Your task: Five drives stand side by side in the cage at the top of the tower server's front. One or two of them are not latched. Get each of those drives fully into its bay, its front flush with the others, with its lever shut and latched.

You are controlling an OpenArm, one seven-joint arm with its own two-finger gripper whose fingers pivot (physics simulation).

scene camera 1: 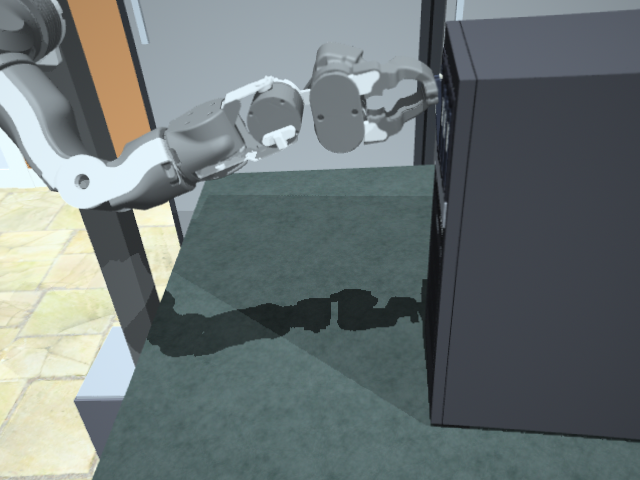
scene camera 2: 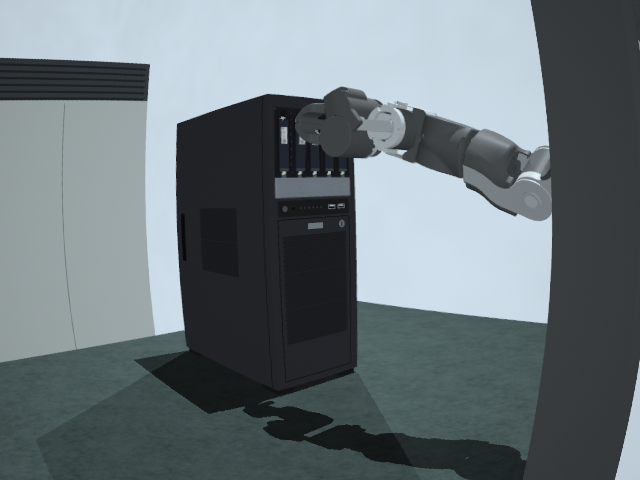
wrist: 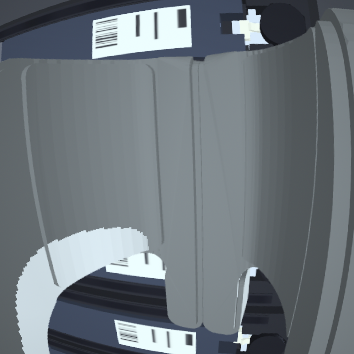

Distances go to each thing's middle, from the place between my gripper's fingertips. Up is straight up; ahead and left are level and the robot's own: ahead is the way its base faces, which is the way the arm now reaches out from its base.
The tower server (scene camera 1: 524, 327) lies 170 mm ahead of my hand, 30 mm to the right of it and 190 mm below it.
